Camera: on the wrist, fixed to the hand. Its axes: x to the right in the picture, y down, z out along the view.
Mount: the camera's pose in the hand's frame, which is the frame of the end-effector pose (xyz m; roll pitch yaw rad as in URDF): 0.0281 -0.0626 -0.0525 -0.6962 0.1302 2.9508
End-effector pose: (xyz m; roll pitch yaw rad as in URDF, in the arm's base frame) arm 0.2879 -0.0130 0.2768 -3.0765 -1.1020 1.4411
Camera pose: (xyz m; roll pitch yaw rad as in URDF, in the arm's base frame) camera 0.2245 -0.0427 0.3274 2.6903 0.9536 -1.3549
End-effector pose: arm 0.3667 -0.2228 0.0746 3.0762 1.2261 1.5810
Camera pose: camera 0.3002 -0.1685 0.0645 1.8126 -1.3024 -0.8187
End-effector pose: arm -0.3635 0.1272 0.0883 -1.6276 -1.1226 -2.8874
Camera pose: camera -0.3305 0.1863 0.1420 1.4080 1.2715 0.7501
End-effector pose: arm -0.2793 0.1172 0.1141 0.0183 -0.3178 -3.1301
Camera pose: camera -0.3235 0.1783 0.0719 -0.7806 0.4381 -0.2003
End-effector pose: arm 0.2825 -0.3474 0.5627 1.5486 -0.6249 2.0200
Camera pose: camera 0.2104 -0.3155 0.5274 -2.3075 0.4328 -1.2697
